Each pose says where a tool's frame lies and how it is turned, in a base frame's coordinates. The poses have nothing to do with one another.
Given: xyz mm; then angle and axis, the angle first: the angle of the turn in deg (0 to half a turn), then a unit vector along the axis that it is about.
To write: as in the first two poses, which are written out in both.
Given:
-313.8 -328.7 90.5 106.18 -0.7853 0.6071 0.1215
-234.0 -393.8 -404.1 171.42 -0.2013 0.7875 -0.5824
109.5 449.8 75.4 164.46 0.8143 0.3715 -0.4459
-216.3 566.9 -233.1 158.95 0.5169 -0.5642 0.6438
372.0 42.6 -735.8 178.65 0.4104 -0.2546 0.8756
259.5 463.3 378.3 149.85 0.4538 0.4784 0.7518
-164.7 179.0 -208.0 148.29 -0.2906 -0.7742 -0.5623
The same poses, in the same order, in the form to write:
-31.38 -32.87 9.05 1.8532 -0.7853 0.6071 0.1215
-23.40 -39.38 -40.41 2.9918 -0.2013 0.7876 -0.5824
10.95 44.98 7.54 2.8704 0.8143 0.3715 -0.4459
-21.63 56.69 -23.31 2.7742 0.5169 -0.5642 0.6438
37.20 4.26 -73.58 3.1180 0.4104 -0.2546 0.8756
25.95 46.33 37.83 2.6154 0.4538 0.4784 0.7518
-16.47 17.90 -20.80 2.5881 -0.2906 -0.7742 -0.5623

